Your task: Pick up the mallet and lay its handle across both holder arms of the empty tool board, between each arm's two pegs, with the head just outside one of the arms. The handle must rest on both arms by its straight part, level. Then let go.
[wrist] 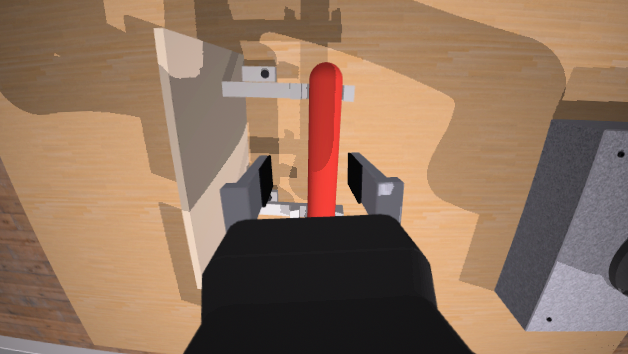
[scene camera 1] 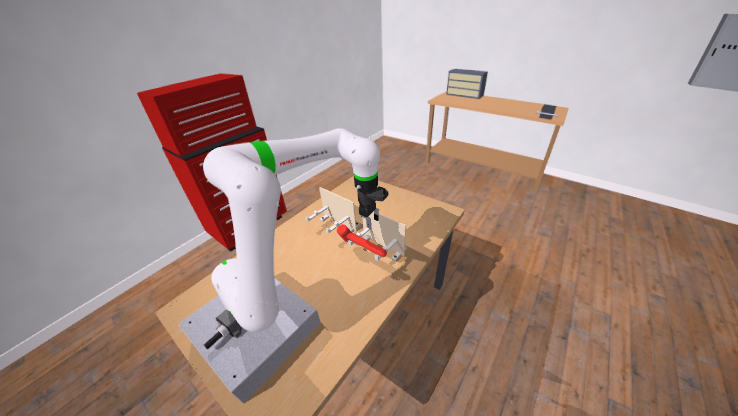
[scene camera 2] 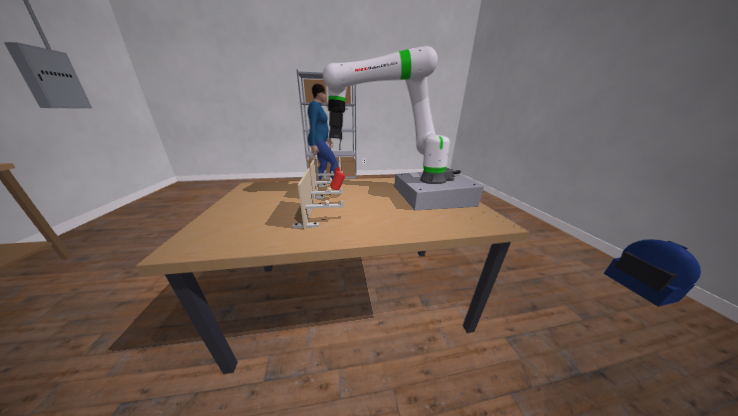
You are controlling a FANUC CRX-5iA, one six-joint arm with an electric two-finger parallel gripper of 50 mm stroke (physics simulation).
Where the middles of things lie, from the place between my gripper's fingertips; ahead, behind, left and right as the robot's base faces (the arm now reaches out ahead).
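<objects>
There is the red mallet [wrist: 325,82], and my gripper is 6 cm to the right of it and 14 cm above it.
</objects>
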